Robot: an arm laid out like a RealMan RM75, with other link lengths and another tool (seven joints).
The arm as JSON. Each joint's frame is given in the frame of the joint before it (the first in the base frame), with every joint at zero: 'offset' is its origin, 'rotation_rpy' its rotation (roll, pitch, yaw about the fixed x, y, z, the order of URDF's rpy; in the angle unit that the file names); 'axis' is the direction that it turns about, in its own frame. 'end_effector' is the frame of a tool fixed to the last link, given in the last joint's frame.
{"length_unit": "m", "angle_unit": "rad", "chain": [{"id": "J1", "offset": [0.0, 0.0, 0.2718], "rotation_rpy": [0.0, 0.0, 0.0], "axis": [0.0, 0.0, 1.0]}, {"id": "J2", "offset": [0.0, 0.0, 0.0], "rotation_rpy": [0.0, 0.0, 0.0], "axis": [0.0, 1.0, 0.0]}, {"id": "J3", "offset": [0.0, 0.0, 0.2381], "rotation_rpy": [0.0, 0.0, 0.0], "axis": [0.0, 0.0, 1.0]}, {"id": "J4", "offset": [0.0, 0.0, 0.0], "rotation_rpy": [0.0, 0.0, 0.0], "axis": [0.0, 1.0, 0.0]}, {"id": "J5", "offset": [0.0, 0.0, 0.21], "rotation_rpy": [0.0, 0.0, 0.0], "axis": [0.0, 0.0, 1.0]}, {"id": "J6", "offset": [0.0, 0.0, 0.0], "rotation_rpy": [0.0, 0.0, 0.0], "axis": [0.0, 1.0, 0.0]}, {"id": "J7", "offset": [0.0, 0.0, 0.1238], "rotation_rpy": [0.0, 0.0, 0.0], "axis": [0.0, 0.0, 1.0]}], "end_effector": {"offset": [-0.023, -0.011, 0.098], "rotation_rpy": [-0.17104, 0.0, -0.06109]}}
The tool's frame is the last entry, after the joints.
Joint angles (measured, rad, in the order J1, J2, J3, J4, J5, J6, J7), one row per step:
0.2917, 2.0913, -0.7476, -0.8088, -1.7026, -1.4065, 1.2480
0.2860, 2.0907, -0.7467, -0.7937, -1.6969, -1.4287, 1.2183
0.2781, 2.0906, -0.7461, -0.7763, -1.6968, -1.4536, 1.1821
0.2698, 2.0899, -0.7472, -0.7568, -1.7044, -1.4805, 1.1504
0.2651, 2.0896, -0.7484, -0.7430, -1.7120, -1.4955, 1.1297
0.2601, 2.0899, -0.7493, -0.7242, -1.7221, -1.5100, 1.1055
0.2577, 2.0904, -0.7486, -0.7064, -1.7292, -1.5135, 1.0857
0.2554, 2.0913, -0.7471, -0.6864, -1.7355, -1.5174, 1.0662
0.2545, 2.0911, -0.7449, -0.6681, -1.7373, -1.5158, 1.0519
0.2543, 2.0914, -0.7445, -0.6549, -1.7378, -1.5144, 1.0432
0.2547, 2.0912, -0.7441, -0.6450, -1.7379, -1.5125, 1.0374
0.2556, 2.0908, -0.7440, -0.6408, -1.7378, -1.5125, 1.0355
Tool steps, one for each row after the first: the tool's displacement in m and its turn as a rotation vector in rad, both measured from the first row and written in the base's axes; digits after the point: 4 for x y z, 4 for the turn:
-0.0008, -0.0057, -0.0028, -0.0049, 0.0027, 0.0212
-0.0009, -0.0131, -0.0071, -0.0136, 0.0009, 0.0448
-0.0003, -0.0219, -0.0132, -0.0320, -0.0007, 0.0657
0.0005, -0.0276, -0.0177, -0.0453, -0.0032, 0.0778
0.0018, -0.0341, -0.0236, -0.0611, -0.0052, 0.0887
0.0038, -0.0380, -0.0282, -0.0690, -0.0078, 0.0915
0.0056, -0.0421, -0.0329, -0.0771, -0.0072, 0.0931
0.0078, -0.0443, -0.0360, -0.0794, -0.0054, 0.0894
0.0089, -0.0457, -0.0384, -0.0821, -0.0027, 0.0866
0.0098, -0.0465, -0.0401, -0.0836, -0.0009, 0.0839
0.0098, -0.0467, -0.0406, -0.0847, 0.0004, 0.0837

